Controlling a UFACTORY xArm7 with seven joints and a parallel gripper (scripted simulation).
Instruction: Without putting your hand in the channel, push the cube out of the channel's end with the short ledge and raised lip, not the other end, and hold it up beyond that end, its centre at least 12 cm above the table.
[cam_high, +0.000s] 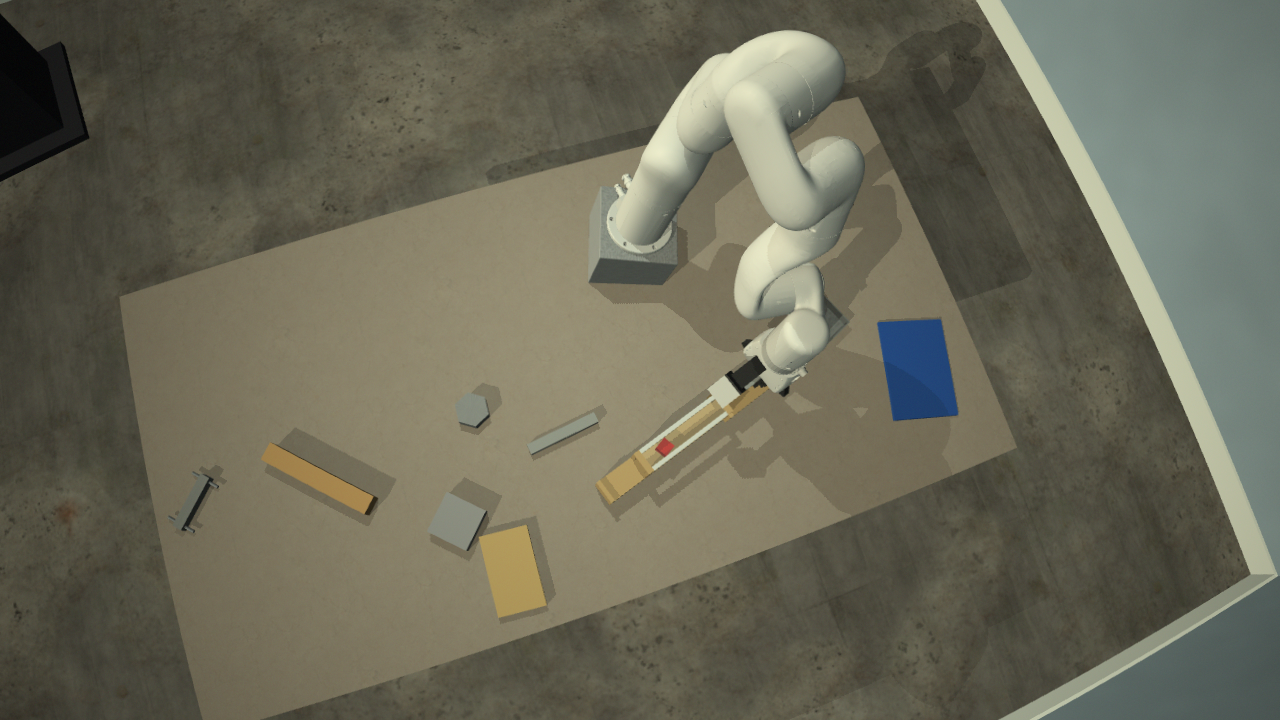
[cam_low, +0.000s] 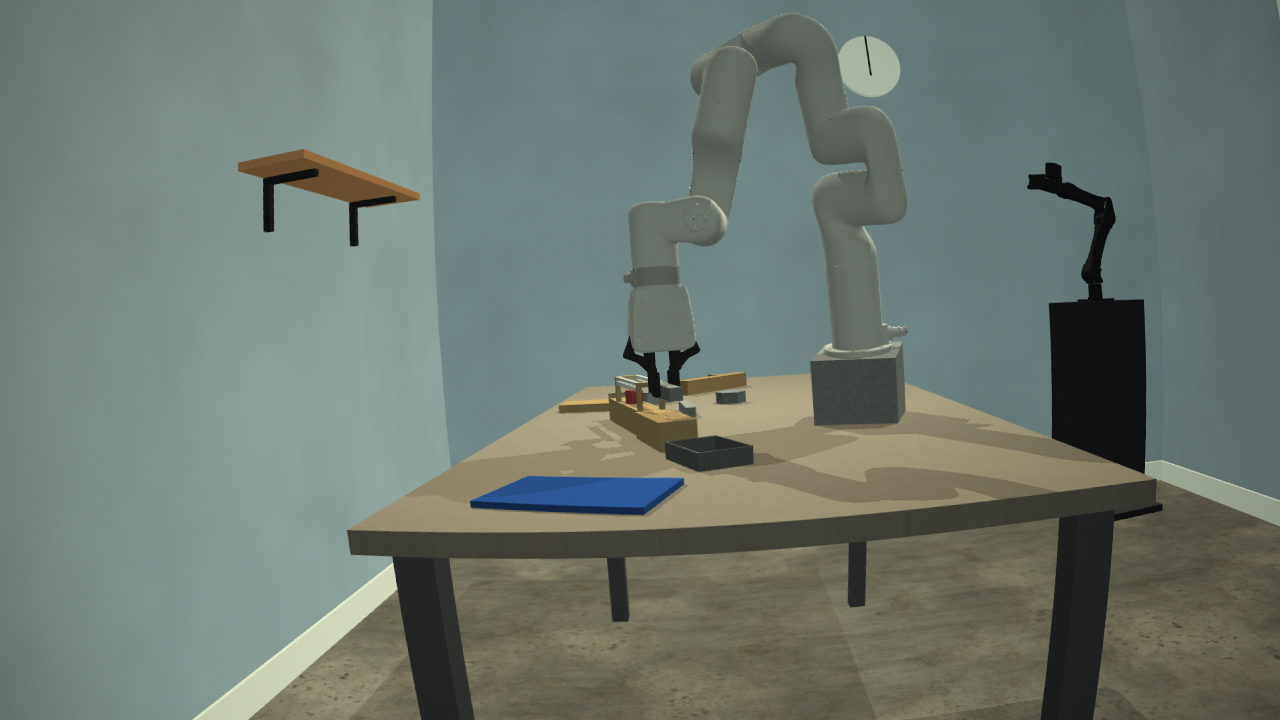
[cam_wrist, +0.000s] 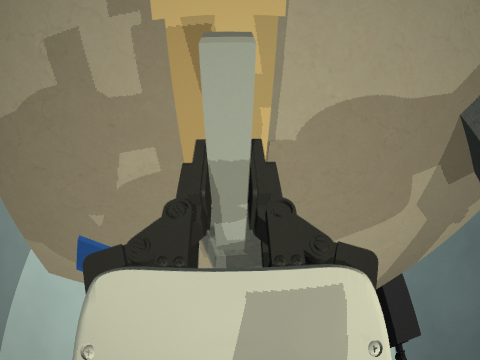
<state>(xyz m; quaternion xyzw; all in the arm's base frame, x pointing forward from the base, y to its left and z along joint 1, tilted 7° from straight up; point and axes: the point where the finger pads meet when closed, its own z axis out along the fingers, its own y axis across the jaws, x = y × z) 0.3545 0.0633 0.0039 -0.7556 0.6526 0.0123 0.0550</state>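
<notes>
Now: the channel 30 mm ahead of my hand, 170 mm to the right of it and 40 mm below it. Also, from my hand: tan plate: 100 mm ahead, 560 mm to the right, 90 mm below; blue mat: 140 mm ahead, 350 mm to the left, 90 mm below; dark tray: 40 mm behind, 190 mm to the left, 90 mm below.
</notes>
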